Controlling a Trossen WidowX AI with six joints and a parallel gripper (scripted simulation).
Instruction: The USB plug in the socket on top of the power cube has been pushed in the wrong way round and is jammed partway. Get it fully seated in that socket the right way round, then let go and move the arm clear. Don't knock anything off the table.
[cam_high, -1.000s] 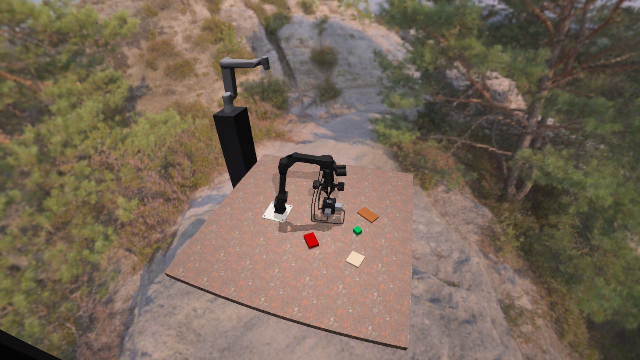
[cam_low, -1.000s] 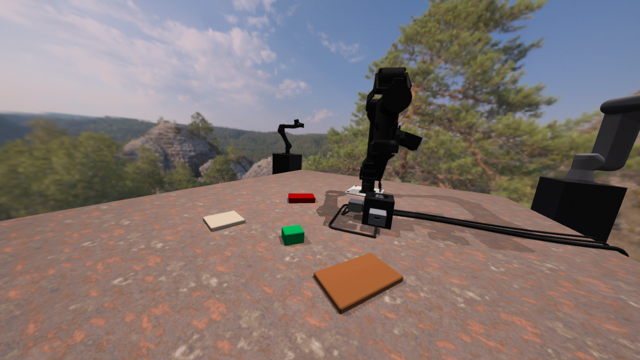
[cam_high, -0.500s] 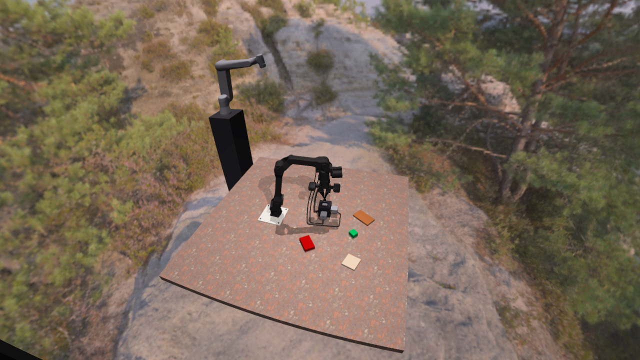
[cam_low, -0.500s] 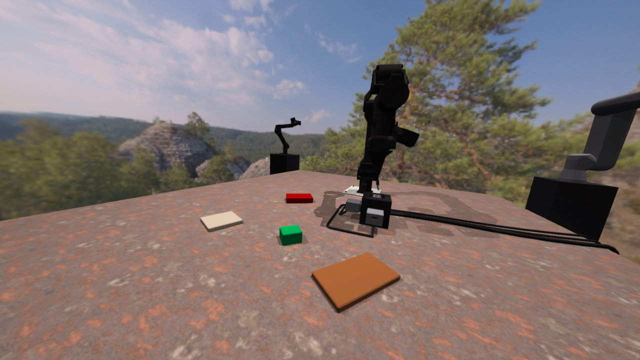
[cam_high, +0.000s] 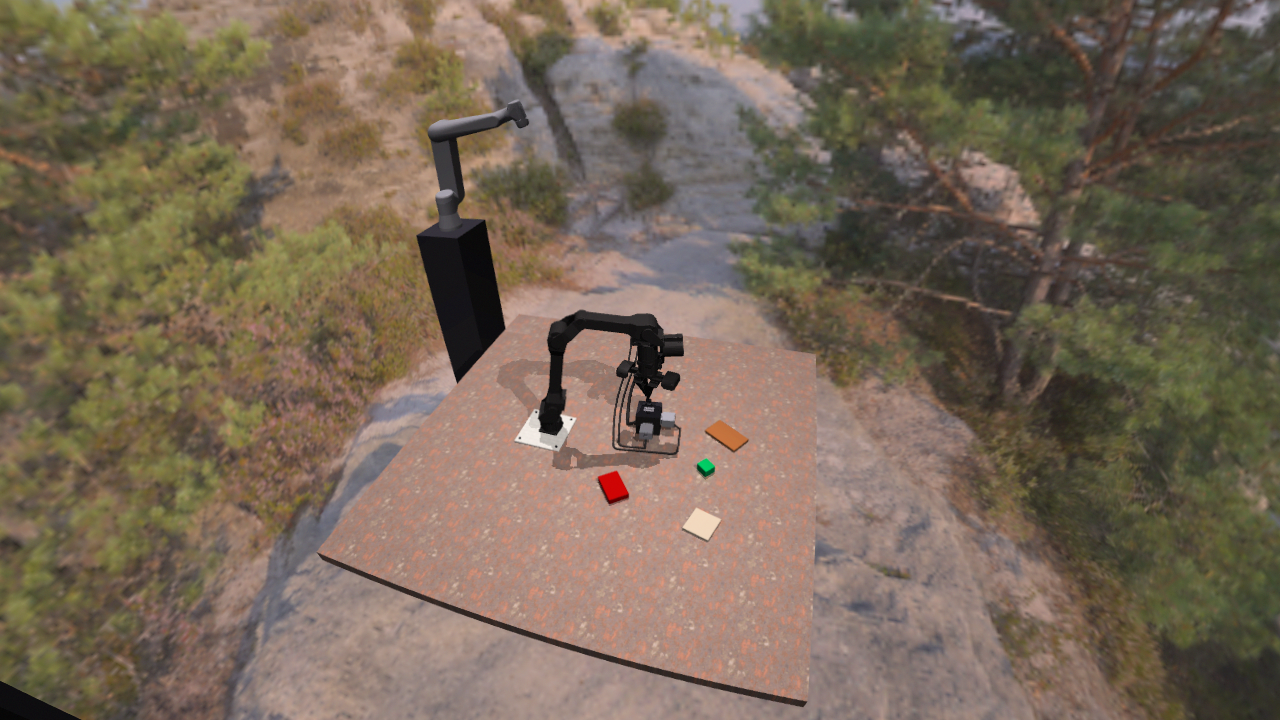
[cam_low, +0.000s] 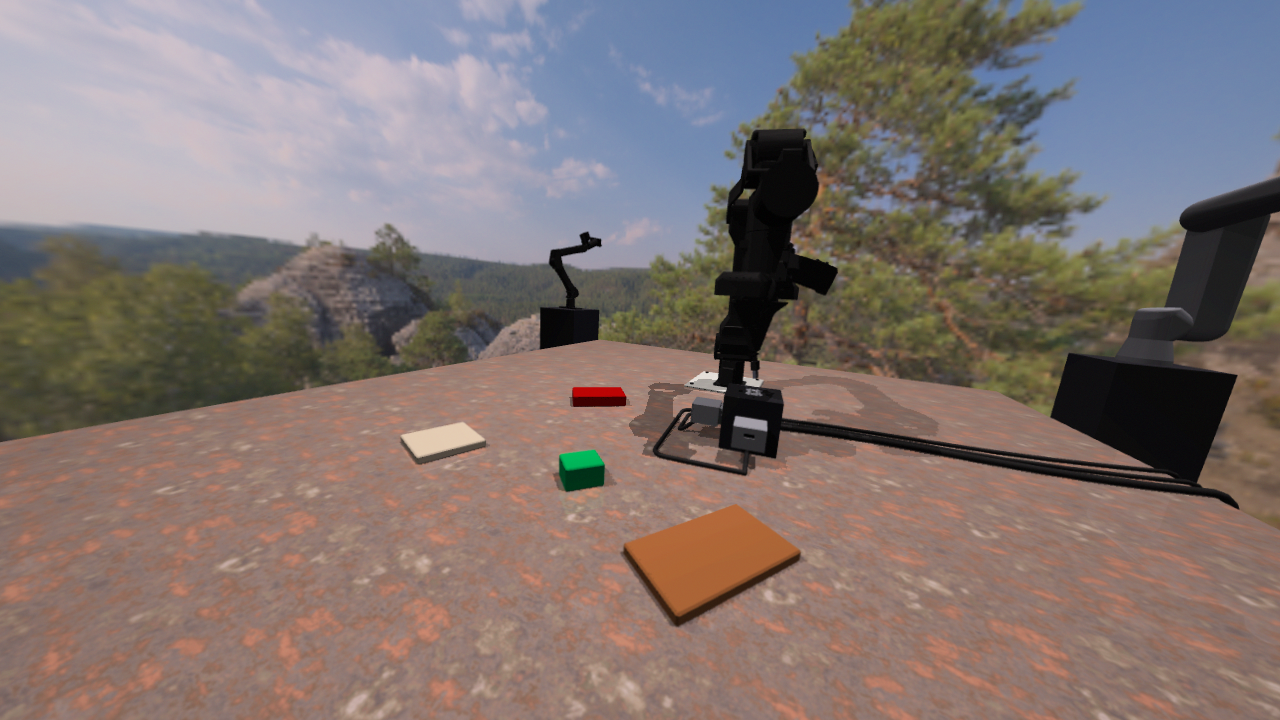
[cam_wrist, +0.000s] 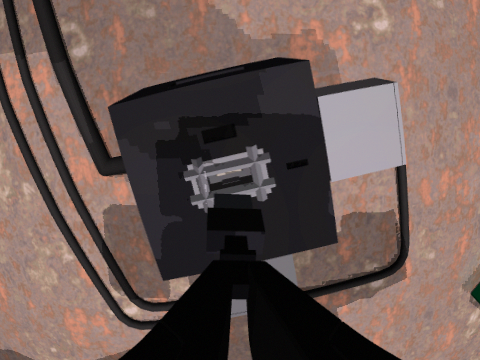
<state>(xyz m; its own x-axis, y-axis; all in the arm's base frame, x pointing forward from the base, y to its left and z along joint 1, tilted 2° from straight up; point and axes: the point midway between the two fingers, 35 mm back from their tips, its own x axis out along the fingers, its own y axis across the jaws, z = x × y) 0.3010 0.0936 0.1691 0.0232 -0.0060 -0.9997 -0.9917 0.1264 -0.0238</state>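
Now: the dark USB plug 2 cm below my gripper tip. From my gripper tip the other things lie so: USB socket (7 cm below, 1 cm to the left); green cube (22 cm ahead, 13 cm to the right, 12 cm below); brown plate (25 cm ahead, 13 cm below, 2 cm to the left).
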